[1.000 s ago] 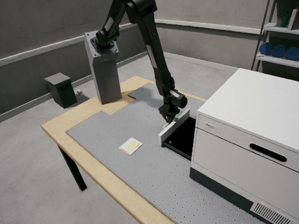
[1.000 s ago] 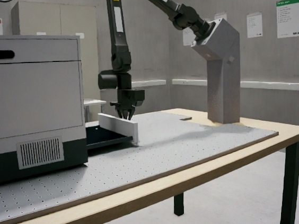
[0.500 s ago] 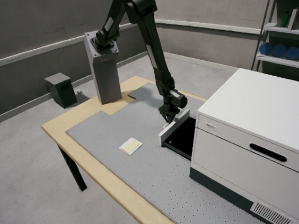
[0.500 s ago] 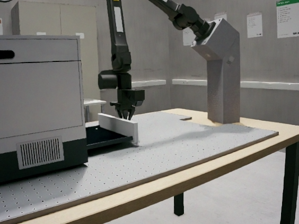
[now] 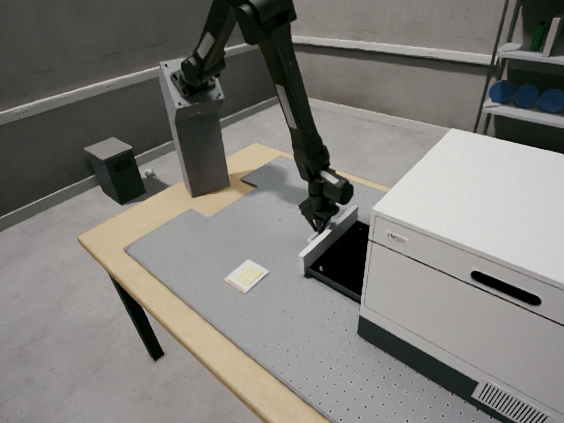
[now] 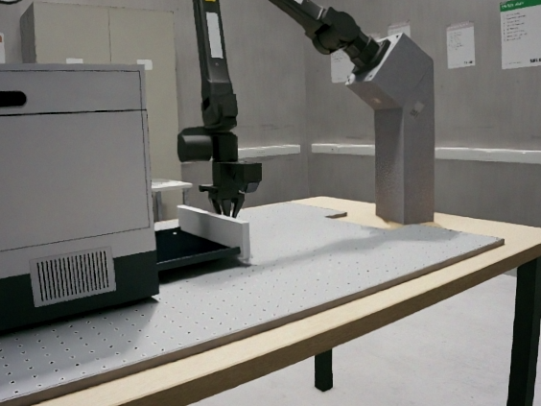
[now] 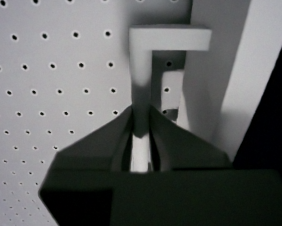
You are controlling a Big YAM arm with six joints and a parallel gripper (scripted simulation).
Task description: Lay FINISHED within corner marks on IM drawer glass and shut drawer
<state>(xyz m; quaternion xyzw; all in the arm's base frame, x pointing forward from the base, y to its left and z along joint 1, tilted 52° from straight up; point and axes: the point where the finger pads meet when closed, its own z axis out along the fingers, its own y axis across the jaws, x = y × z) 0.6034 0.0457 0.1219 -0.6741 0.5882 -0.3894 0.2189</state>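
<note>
The cassette is 80 mm behind my hand, 240 mm to the right of it and 50 mm below it. Also, from my hand: drawer (160 mm ahead, 10 mm below).
</note>
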